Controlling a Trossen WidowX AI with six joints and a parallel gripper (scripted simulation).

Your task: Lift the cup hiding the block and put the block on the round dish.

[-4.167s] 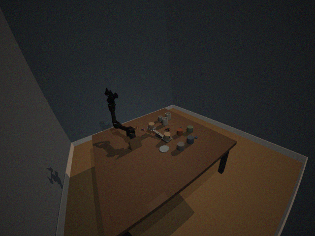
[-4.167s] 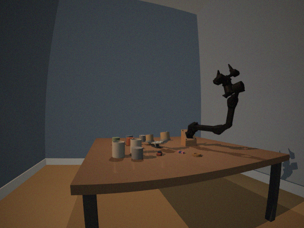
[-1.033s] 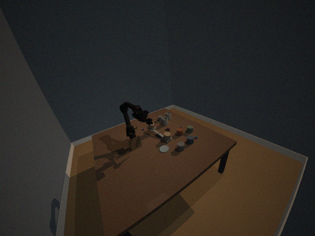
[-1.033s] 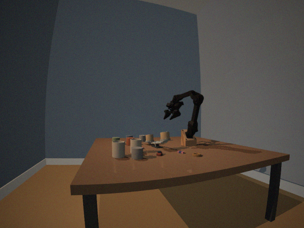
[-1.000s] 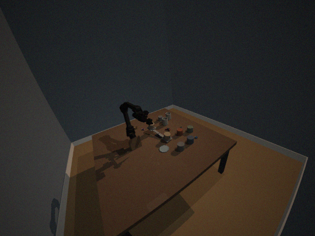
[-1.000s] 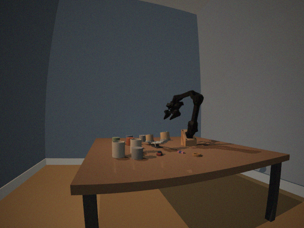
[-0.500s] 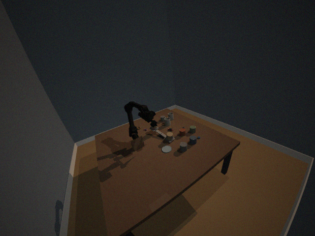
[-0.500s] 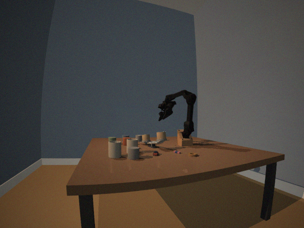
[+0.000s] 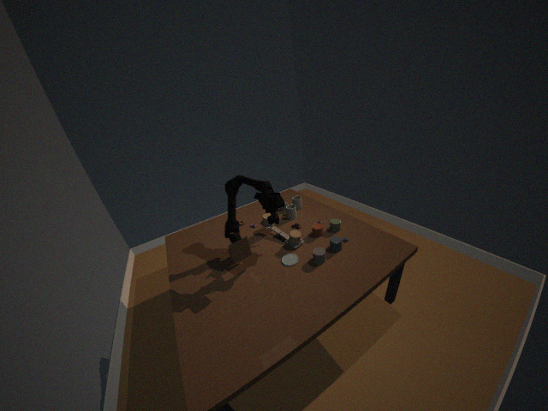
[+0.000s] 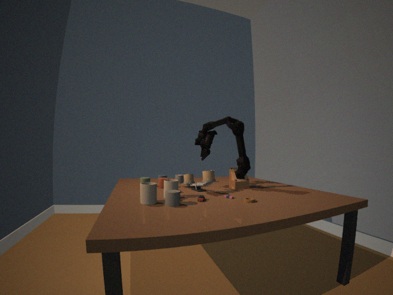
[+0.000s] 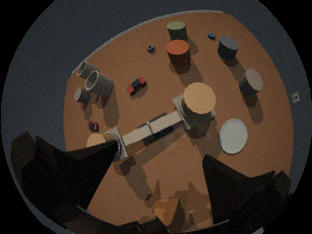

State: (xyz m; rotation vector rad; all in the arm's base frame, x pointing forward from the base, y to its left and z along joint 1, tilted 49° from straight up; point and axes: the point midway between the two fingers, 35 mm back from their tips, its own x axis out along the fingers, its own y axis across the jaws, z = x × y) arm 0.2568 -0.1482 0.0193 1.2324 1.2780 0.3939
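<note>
Right now my gripper tip is 150 mm above the tan cup, 80 mm to the left of it and 80 mm short of it. From my gripper tip the other things lie so: small grey balance (180 mm below, 70 mm to the left, 50 mm ahead); pale green block (170 mm below, 70 mm ahead, 60 mm to the right); round dish (200 mm below, 160 mm to the right, 30 mm behind).
</note>
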